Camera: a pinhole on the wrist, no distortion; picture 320 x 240 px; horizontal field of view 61.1 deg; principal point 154.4 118.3 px. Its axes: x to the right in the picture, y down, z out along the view. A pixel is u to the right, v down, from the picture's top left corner.
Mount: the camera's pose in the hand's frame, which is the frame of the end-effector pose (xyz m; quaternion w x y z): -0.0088 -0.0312 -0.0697 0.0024 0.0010 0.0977 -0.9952
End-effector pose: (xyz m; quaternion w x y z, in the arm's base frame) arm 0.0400 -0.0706 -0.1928 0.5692 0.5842 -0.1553 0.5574
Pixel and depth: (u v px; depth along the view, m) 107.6 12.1 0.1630
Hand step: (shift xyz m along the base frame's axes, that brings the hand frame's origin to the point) 0.0550 -0.0775 0.0431
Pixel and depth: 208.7 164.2 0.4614
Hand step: 0.3023 -0.2938 -0.0825
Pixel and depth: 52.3 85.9 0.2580
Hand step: 0.1603 -0.1037 0.0988
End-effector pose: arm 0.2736 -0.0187 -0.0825 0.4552 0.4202 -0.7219 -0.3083
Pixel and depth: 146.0 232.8 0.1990
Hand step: -0.0498 -0.0605 -0.1703
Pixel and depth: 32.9 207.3 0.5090
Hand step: -0.3198 -0.3037 -0.3125
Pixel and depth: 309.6 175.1 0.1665
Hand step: -0.0231 0.0530 -0.1570
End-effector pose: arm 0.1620 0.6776 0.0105 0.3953 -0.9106 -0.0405 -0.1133
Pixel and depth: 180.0 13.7 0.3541
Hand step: 0.0163 0.1993 -0.2357
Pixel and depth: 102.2 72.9 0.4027
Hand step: 0.1178 0.2753 -0.1774
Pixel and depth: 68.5 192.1 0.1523
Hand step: 0.0343 0.1210 0.0339
